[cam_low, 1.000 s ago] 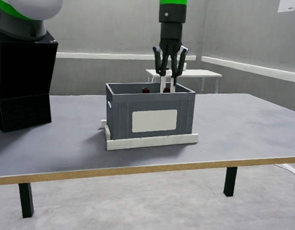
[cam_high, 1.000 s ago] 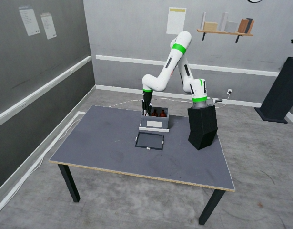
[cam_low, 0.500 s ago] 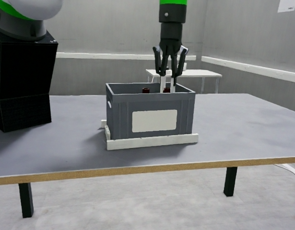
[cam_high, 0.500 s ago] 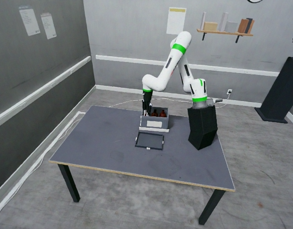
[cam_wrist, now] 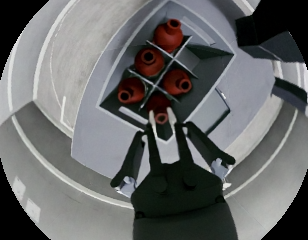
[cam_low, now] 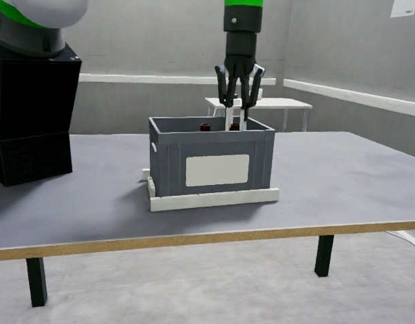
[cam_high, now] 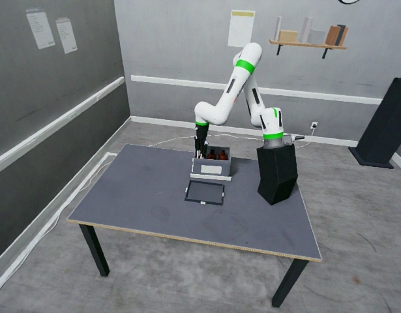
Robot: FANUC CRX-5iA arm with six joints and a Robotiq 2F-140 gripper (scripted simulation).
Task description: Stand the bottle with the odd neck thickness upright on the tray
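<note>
The grey crate is 9 cm below my hand, 9 cm behind it and 5 cm to the right of it. From my hand the other things lie so: dark tray: 21 cm to the left, 16 cm below, 7 cm behind.
</note>
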